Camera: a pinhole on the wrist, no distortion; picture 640 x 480 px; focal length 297.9 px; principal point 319.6 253.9 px. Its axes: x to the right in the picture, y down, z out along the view. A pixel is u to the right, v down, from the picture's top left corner.
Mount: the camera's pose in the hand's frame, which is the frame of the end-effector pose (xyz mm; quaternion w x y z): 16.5 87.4 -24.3 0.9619 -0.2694 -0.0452 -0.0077
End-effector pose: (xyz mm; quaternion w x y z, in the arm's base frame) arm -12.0 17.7 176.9 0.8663 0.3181 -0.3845 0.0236
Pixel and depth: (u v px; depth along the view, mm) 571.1 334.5 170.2
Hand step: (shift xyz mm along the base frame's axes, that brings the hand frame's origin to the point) -29.7 79.9 270.8
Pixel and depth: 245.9 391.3 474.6
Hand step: -406.9 295.2 315.9
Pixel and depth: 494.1 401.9 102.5
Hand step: -31.0 109.0 167.1
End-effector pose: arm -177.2 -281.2 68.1 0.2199 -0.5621 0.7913 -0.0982
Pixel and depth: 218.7 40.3 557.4
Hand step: 328.3 287.9 -523.4
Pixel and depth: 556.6 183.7 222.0
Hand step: -86.5 -85.6 -288.7
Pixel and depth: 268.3 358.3 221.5
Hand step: -161.9 139.0 -205.8
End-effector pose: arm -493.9 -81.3 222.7 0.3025 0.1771 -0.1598 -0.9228
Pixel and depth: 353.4 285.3 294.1
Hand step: 23.7 -180.8 289.8
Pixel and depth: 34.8 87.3 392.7
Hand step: 185.8 241.6 476.9
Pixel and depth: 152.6 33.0 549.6
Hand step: 10.8 317.5 644.5
